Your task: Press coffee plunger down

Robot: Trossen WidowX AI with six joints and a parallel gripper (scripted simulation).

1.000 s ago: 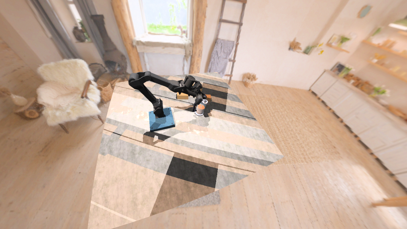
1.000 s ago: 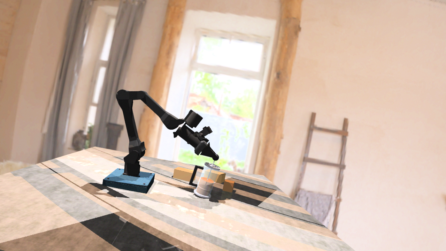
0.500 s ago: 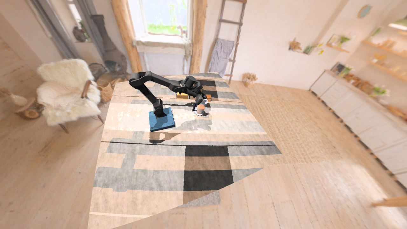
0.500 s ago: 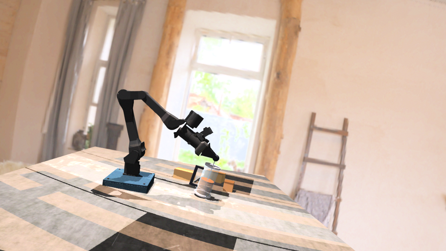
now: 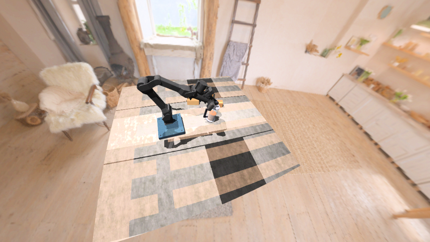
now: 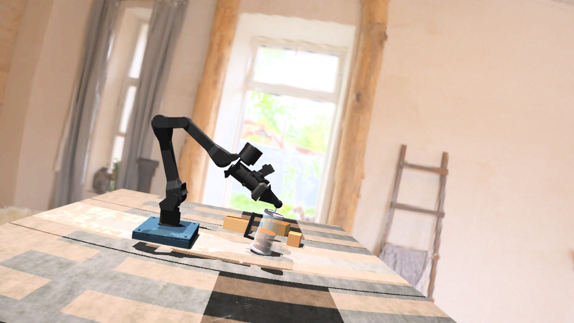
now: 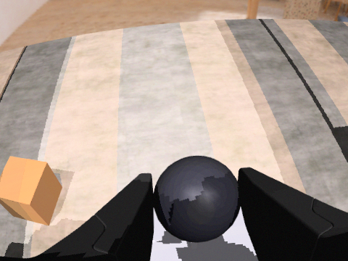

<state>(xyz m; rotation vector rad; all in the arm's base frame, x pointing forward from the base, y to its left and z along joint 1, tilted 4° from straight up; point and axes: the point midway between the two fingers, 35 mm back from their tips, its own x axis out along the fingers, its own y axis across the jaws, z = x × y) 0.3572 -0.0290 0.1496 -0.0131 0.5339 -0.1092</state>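
The coffee press is 4 cm behind my gripper tip and 9 cm below it.
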